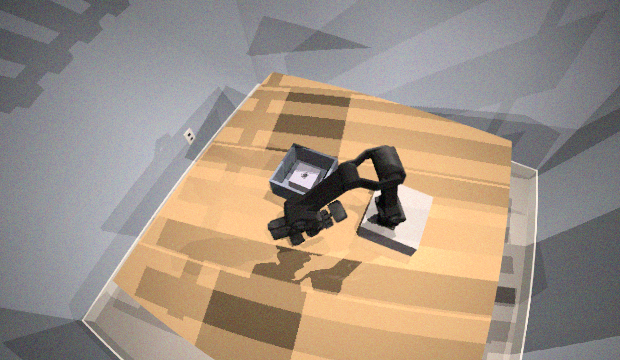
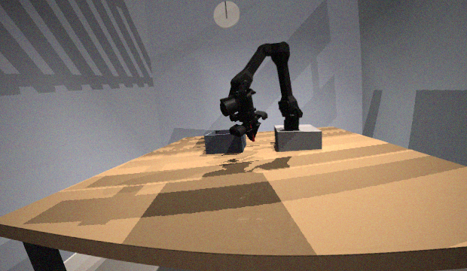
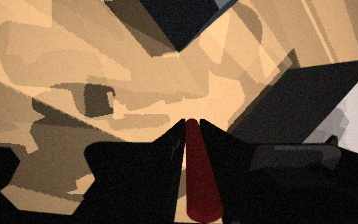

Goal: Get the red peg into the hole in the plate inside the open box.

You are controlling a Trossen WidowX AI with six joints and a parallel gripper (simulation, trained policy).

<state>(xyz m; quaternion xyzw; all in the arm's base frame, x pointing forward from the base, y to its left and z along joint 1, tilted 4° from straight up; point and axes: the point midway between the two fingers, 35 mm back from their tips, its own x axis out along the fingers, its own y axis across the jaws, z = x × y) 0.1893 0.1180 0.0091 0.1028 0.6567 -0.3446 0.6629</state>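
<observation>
My gripper tip is 16 cm short of the grey plate, 15 cm to the left of it and 3 cm above it. Also, from my gripper tip: dark box: 16 cm ahead, 15 cm to the right, 5 cm below; then red peg: 3 cm above, 1 cm to the left.
</observation>
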